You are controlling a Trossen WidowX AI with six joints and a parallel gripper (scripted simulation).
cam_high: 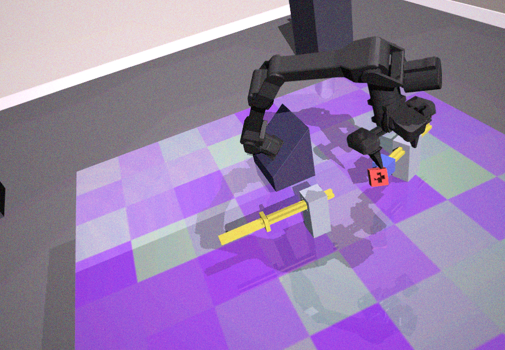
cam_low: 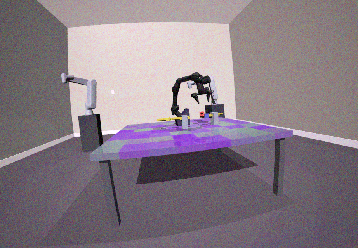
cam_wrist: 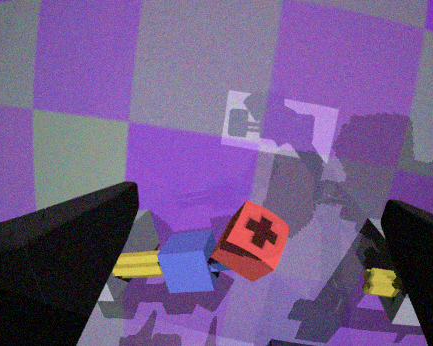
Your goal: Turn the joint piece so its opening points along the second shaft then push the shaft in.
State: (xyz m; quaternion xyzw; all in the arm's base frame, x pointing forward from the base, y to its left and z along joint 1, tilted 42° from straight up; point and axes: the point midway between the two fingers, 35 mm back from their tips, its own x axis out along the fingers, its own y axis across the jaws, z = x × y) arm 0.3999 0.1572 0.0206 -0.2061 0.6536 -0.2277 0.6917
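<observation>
Right now the red square joint piece is 11 cm below my gripper tip, 7 cm behind it and 1 cm to the left of it.
</observation>
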